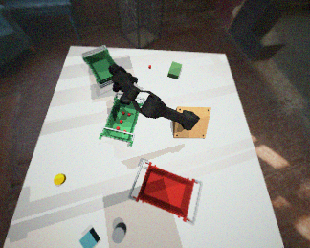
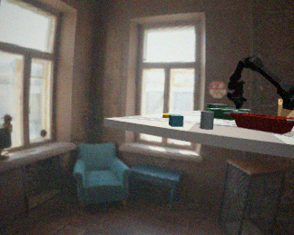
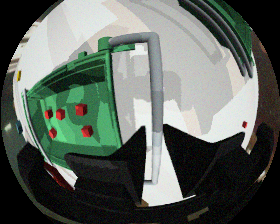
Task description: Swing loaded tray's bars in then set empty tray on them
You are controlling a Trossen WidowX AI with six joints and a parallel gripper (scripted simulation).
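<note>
Now: gripper tip 500 mm to the right of the red tray and 280 mm past it. Also, from my gripper tip: yellow disc (520 mm to the left, 270 mm ahead, 40 mm below); green block (310 mm to the right, 280 mm behind, 30 mm below); grey cylinder (690 mm to the left, 90 mm behind, 10 mm below).
</note>
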